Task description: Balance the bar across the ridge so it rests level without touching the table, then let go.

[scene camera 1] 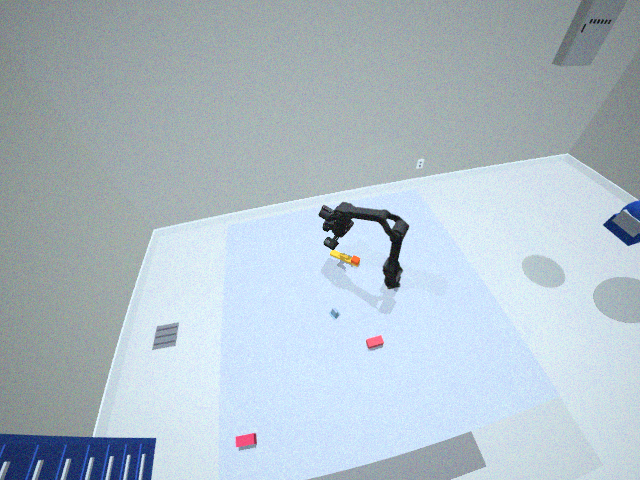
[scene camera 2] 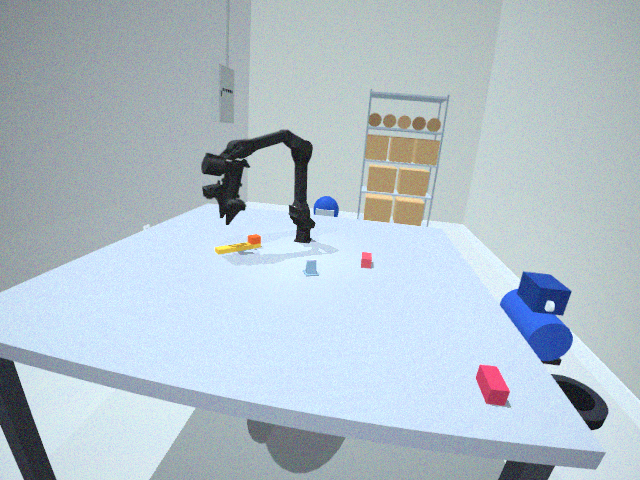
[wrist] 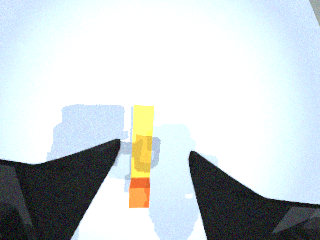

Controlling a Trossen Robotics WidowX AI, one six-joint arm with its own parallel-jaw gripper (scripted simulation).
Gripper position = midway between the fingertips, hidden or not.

My gripper (scene camera 2: 224, 221) is open and holds nothing. I also see a yellow bar (wrist: 143, 116) and a red block (scene camera 2: 492, 385).
My gripper is seen too in the wrist view (wrist: 155, 149).
